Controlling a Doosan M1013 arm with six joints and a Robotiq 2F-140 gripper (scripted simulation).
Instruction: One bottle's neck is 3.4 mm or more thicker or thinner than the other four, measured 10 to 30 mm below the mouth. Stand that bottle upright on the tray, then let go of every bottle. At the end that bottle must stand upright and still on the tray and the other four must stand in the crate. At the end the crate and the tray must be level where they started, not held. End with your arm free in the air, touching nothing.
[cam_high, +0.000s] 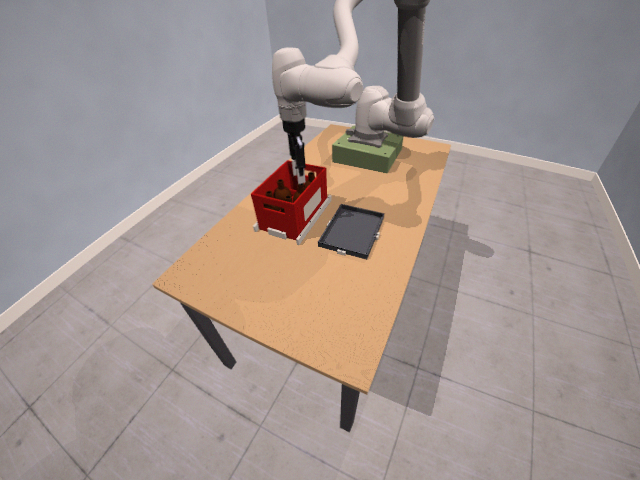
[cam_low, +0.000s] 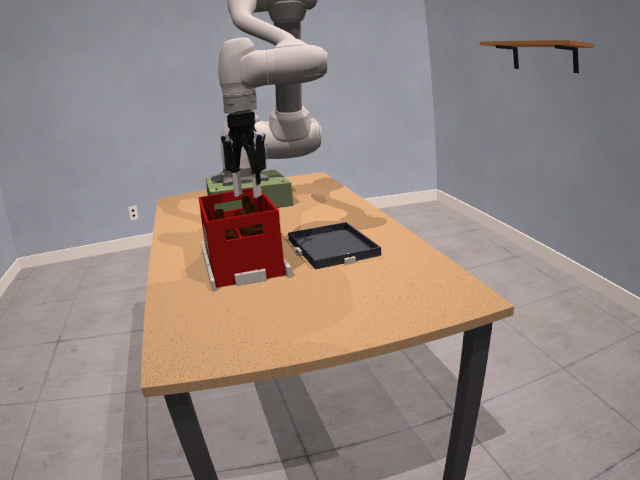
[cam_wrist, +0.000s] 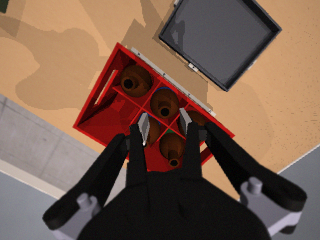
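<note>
The red crate is 130 mm below my hand and 40 mm to the right of it. Also, from my hand: dark grey tray (220 mm to the left, 200 mm below, 10 mm ahead); glass bottle (130 mm below, 90 mm ahead, 80 mm to the right).
</note>
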